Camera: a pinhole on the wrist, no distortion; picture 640 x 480 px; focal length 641.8 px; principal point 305.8 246.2 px. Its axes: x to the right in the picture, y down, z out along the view. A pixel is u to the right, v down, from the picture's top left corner.
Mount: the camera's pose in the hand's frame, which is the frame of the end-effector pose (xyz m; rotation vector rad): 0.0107 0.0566 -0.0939 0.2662 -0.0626 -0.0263
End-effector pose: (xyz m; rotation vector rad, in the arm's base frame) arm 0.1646 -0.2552 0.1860 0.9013 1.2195 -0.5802
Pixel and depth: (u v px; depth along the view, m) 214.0 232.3 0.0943
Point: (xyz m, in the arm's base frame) 0.1839 -0.2358 0.2025
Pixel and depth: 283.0 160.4 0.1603
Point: 0.1878 -0.3044 0.1944
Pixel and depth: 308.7 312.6 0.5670
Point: 0.3833 -0.6677 0.2363
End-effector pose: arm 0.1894 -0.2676 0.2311 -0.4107 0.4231 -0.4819
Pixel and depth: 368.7 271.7 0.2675
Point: 0.2839 -0.2349 0.3676
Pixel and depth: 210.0 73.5 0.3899
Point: 0.1977 -0.2771 0.5296
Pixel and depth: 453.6 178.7 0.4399
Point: 0.3722 -0.3078 0.5272
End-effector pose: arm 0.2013 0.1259 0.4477 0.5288 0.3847 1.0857
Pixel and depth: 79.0 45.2 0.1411
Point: 0.2110 0.0678 0.4595
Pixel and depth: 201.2 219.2 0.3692
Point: 0.3462 -0.0150 0.6263
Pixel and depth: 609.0 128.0 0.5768
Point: 0.6967 0.1742 0.6839
